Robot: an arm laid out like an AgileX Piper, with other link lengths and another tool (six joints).
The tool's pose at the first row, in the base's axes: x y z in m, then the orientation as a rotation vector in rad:
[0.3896 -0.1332 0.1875 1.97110 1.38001 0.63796]
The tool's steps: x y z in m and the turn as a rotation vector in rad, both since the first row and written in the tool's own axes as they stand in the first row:
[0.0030 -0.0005 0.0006 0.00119 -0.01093 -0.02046]
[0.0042 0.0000 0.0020 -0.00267 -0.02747 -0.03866]
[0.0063 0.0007 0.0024 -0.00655 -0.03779 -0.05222]
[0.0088 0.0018 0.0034 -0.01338 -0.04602 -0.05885]
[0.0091 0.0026 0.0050 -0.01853 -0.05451 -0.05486]
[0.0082 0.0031 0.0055 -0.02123 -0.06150 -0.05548]
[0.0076 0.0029 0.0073 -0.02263 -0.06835 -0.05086]
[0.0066 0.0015 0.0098 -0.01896 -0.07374 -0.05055]
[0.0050 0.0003 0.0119 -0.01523 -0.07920 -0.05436]
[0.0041 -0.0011 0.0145 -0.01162 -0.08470 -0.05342]
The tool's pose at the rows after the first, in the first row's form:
[0.3907 -0.1304 0.1868 1.95615 1.39252 0.61623]
[0.3924 -0.1297 0.1863 1.93932 1.39653 0.59255]
[0.3938 -0.1280 0.1866 1.92583 1.40002 0.57768]
[0.3960 -0.1261 0.1868 1.91560 1.39694 0.56992]
[0.3978 -0.1264 0.1863 1.91534 1.38536 0.56578]
[0.3981 -0.1275 0.1863 1.91310 1.38013 0.55971]
[0.3991 -0.1284 0.1849 1.91610 1.37113 0.55543]
[0.3996 -0.1295 0.1822 1.91940 1.36967 0.54780]
[0.3998 -0.1312 0.1798 1.91939 1.37179 0.53819]
[0.4004 -0.1323 0.1770 1.92313 1.36964 0.53076]

